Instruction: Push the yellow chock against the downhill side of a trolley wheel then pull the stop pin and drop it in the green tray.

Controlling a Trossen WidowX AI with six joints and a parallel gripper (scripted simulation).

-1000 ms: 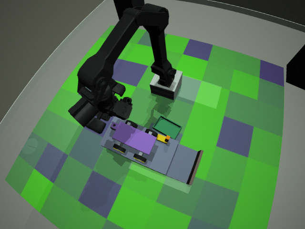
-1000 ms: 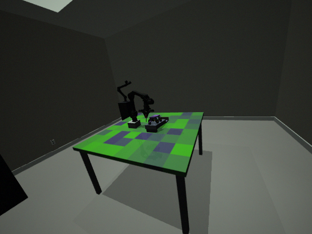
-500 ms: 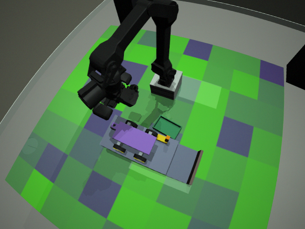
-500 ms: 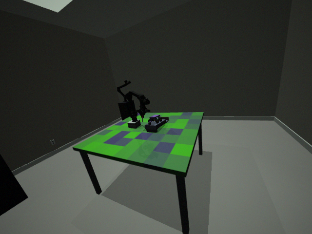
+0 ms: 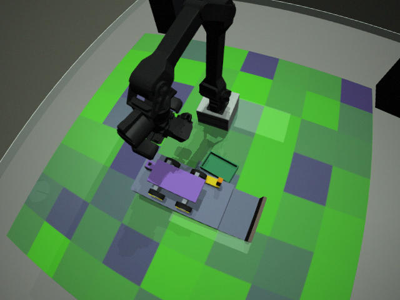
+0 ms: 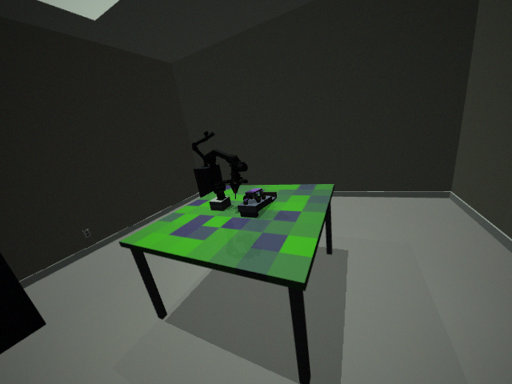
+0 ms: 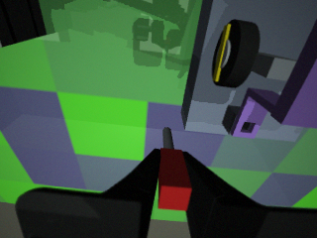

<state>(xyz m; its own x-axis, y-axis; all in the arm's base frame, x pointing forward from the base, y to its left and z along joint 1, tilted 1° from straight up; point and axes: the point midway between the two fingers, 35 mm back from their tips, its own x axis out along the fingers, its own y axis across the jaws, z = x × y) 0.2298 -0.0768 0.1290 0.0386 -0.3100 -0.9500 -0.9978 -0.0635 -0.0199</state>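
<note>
Right now my gripper tip is 180 mm to the right of the green tray, 180 mm above it and 40 mm past it. From my gripper tip the other things lie so: red-headed stop pin (right at my gripper tip); then purple-topped trolley (110 mm to the left, 100 mm ahead, 60 mm below); then grey ramp (120 mm below, 110 mm to the left, 100 mm ahead).
</note>
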